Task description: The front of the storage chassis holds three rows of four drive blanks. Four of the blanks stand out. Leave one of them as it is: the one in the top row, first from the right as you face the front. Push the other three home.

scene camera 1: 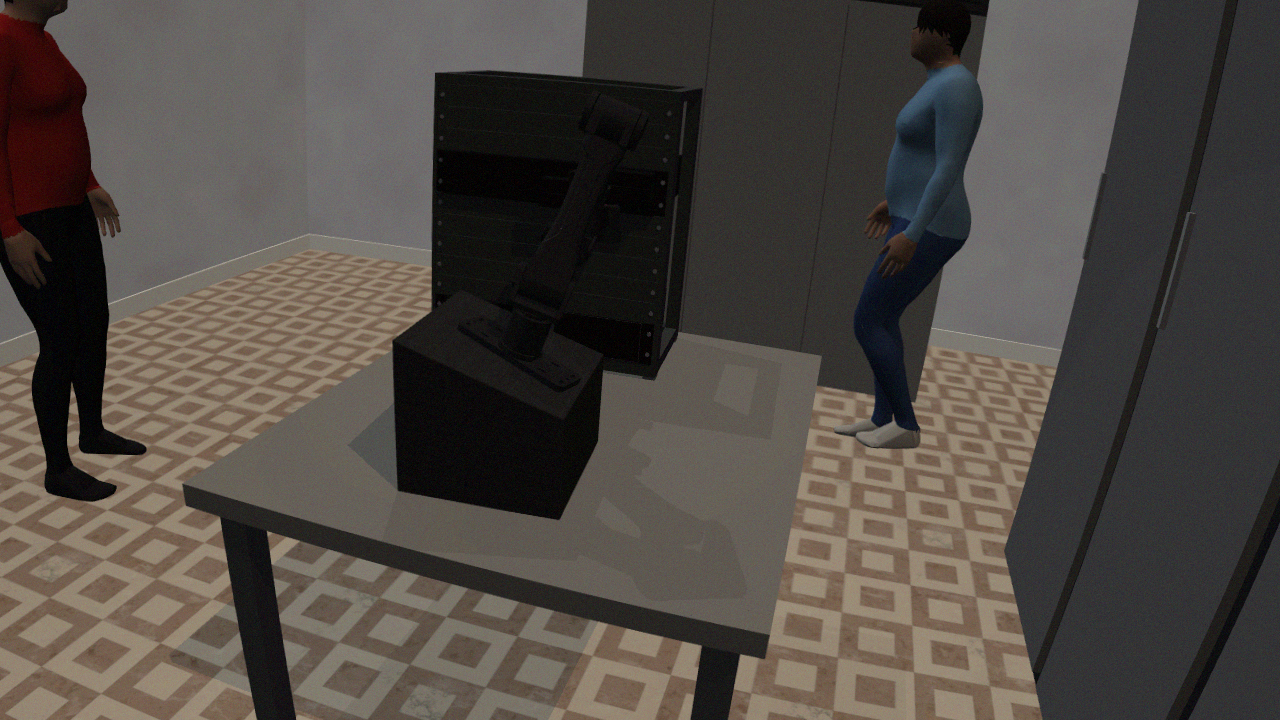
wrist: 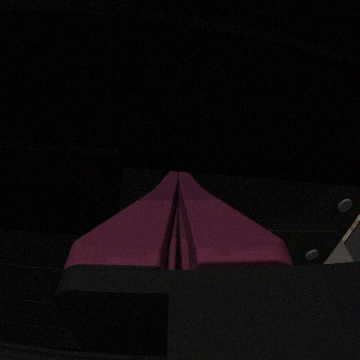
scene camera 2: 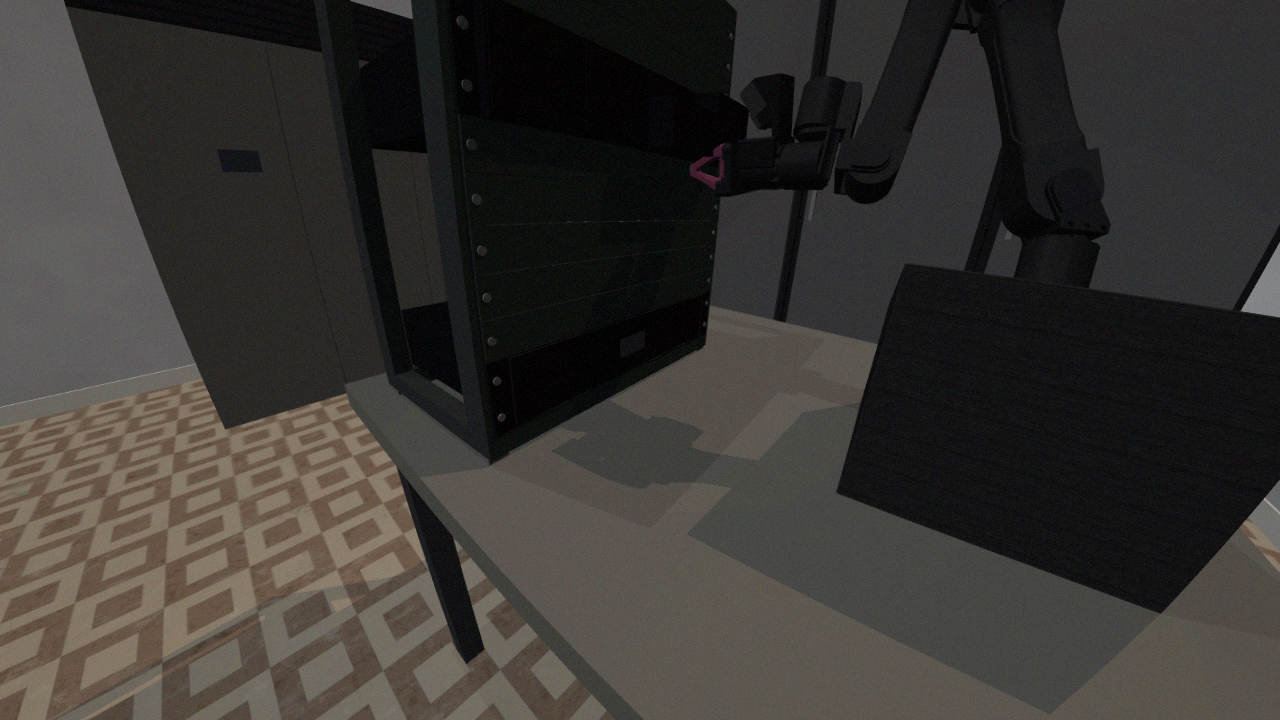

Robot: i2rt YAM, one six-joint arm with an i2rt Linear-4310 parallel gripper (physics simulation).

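Pixels of known places: gripper, fingertip midpoint: [scene camera 1: 610, 217] [wrist: 178, 180] [scene camera 2: 690, 170]; arm's base at its link origin: [scene camera 1: 517, 355] [scene camera 2: 1039, 315].
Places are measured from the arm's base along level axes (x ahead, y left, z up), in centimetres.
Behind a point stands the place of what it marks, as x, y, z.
The storage chassis [scene camera 1: 501, 176] {38.5, 29.4, 19.5} [scene camera 2: 554, 80] {37.2, 35.2, 18.9} is a nearly black band across the rack's front. It fills much of the wrist view, too dark to tell its rows or single blanks apart. In the second scene view a dark part [scene camera 2: 729, 114] {40.4, 5.1, 21.3} juts from the chassis front near its far end; which blank it is, I cannot tell. My gripper [scene camera 2: 692, 169] {44.9, 7.7, 13.5} [wrist: 178, 180] {44.9, 7.7, 13.5} has pink fingers, shut and empty. It points at the rack front near the chassis's lower edge, toward the far end in the second scene view. Whether the tips touch anything is unclear. The arm hides the gripper in the first scene view.
The dark rack [scene camera 2: 459, 268] {37.3, 45.5, 2.2} stands on the grey table [scene camera 1: 698, 582] {-13.1, -37.1, -19.9} [scene camera 2: 581, 573] {19.2, 44.5, -19.8}, with plain panels above and below the chassis. Another black unit [scene camera 2: 581, 358] {39.7, 31.3, -10.9} sits low in it. The arm stands on a black block [scene camera 1: 483, 438] {-12.5, -2.4, -8.4} [scene camera 2: 1056, 429] {-3.7, 14.5, -6.3}. Two people [scene camera 1: 44, 116] [scene camera 1: 935, 152] stand beyond the table.
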